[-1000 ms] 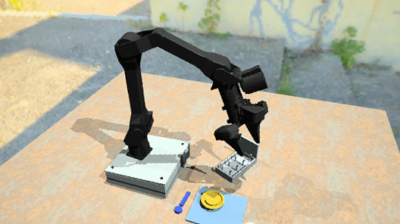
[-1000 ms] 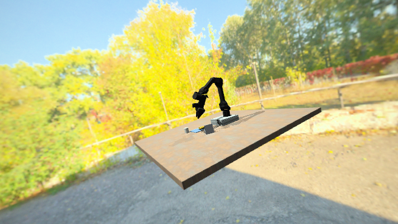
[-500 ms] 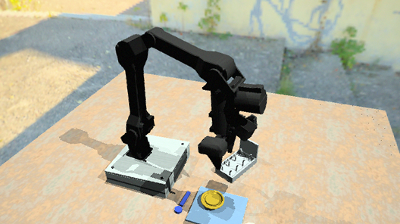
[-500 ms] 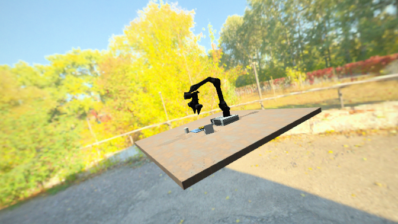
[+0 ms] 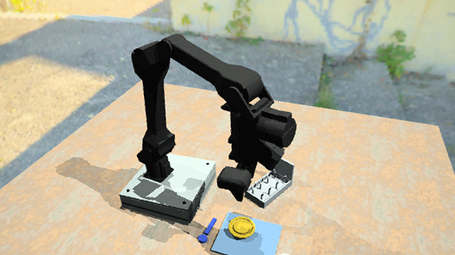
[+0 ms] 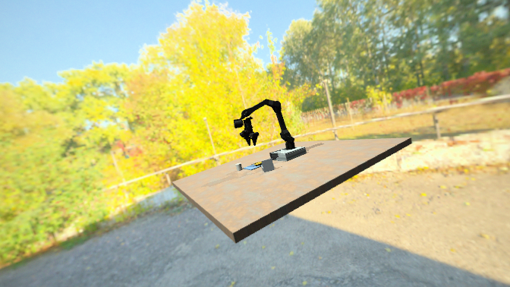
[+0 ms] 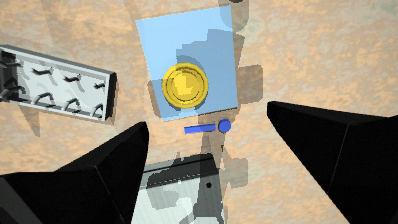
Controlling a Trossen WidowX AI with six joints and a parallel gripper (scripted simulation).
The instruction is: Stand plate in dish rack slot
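Right now the yellow plate is 15 cm below my gripper tip, 1 cm to the left of it and 1 cm behind it. Also, from my gripper tip: white cup 14 cm below, 13 cm ahead, 6 cm to the right; blue spoon 16 cm below, 9 cm behind, 3 cm to the right; light blue mat 16 cm below, 1 cm ahead.
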